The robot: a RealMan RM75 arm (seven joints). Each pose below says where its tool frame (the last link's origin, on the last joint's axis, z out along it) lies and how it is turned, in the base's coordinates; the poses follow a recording.
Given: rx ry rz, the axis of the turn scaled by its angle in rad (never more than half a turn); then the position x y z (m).
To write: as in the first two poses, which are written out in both.
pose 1, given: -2.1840, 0.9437, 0.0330, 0.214, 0.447, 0.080
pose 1, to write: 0.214, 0.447, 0.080, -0.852, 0.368, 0.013, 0.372
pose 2, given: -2.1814, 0.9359, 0.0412, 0.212, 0.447, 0.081
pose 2, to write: 0.212, 0.447, 0.081, -0.852, 0.366, 0.016, 0.374
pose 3, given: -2.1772, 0.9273, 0.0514, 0.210, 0.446, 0.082
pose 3, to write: 0.210, 0.446, 0.082, -0.852, 0.363, 0.020, 0.378
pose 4, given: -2.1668, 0.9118, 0.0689, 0.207, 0.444, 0.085
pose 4, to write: 0.207, 0.444, 0.085, -0.850, 0.358, 0.027, 0.385
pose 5, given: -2.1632, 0.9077, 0.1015, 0.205, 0.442, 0.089
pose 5, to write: 0.205, 0.442, 0.089, -0.850, 0.357, 0.040, 0.386
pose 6, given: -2.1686, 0.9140, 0.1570, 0.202, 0.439, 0.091
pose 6, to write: 0.202, 0.439, 0.091, -0.850, 0.358, 0.062, 0.382
